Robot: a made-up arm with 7 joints. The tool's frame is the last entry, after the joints. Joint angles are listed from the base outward. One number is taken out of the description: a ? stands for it. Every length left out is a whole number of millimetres.
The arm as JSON. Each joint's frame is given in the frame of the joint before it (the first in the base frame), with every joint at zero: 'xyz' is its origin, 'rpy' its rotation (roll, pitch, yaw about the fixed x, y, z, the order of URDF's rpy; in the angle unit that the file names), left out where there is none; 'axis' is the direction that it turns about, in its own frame. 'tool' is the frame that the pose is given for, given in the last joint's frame.
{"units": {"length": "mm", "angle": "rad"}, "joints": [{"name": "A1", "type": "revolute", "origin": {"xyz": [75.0, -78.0, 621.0], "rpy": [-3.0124, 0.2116, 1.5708]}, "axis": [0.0, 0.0, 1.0]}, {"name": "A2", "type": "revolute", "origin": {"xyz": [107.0, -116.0, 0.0], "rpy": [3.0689, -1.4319, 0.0]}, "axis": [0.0, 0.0, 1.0]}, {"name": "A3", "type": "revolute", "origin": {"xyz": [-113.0, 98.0, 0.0], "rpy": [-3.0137, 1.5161, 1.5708]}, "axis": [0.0, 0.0, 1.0]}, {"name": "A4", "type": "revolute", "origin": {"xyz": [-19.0, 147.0, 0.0], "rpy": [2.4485, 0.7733, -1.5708]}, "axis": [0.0, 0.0, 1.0]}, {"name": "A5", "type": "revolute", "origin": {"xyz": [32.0, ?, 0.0], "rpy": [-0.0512, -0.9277, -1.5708]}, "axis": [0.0, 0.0, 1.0]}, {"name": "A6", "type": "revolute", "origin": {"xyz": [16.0, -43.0, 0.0], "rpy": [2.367, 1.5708, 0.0]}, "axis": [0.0, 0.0, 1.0]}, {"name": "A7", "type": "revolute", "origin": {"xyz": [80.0, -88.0, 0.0], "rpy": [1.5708, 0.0, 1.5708]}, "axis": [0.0, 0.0, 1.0]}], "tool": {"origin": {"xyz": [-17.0, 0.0, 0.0], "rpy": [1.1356, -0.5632, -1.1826]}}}
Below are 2 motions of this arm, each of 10 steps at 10 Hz.
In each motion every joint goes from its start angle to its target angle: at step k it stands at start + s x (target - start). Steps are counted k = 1, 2, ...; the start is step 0. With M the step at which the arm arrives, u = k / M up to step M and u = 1 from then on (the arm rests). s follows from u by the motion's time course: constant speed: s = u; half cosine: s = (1 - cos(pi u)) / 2; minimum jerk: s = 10 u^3 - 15 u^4 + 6 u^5.
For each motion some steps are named. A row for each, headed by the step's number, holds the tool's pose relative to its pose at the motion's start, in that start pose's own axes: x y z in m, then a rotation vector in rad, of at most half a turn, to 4 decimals.
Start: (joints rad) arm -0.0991 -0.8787 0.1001 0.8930 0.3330 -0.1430 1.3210
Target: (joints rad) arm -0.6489 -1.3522 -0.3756 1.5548 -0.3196 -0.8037 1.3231
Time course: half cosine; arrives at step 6
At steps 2, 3, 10:
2: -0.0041 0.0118 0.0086 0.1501 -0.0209 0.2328
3: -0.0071 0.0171 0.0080 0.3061 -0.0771 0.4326
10: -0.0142 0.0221 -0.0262 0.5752 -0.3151 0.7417

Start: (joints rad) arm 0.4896 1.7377 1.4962 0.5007 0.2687 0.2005 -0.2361
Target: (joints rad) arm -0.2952 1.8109 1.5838 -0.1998 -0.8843 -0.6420 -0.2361
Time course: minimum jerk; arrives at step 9
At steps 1, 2, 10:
1: 0.0000 0.0001 0.0014 0.0201 0.0070 0.0094
2: 0.0008 0.0005 0.0088 0.1342 0.0470 0.0600
10: 0.0829 0.0350 0.0234 1.6731 0.8854 0.4886

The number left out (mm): -54.0
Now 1 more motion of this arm.
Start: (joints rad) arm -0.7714 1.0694 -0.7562 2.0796 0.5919 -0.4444 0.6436
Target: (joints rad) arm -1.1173 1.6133 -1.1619 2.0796 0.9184 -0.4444 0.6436
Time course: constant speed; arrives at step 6
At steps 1, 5, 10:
1: -0.0076 0.0083 0.0008 0.0677 -0.0271 -0.1132
5: -0.0199 0.0415 0.0220 0.2942 -0.0508 -0.6112
10: -0.0187 0.0473 0.0314 0.3420 -0.0343 -0.7408

